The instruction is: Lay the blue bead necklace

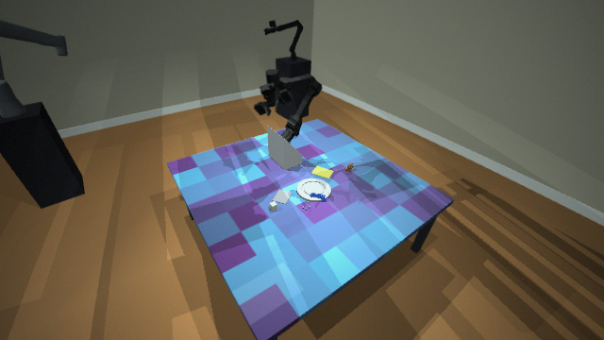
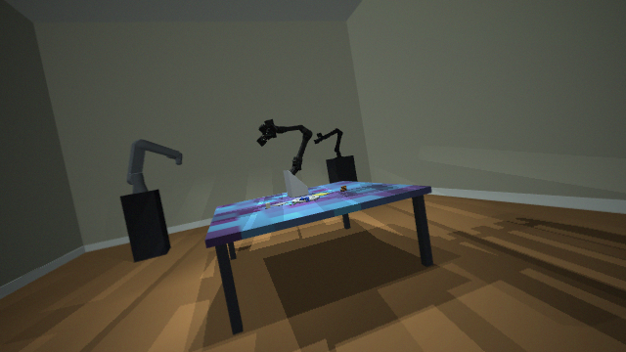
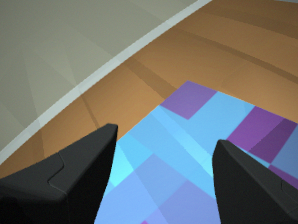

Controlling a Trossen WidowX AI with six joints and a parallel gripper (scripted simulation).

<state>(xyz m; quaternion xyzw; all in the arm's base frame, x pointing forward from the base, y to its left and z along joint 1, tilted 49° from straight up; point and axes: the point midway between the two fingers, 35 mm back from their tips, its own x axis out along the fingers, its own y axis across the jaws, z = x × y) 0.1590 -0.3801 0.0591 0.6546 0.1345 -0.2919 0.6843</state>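
Right now the round white bead board is 100 mm ahead of my gripper tip, 210 mm to the left of it and 490 mm below it. From my gripper tip the other things lie so: cream cube 90 mm ahead, 70 mm to the right, 480 mm below; yellow patch 370 mm to the left, 490 mm below; flat grey square 40 mm ahead, 20 mm to the left, 490 mm below.
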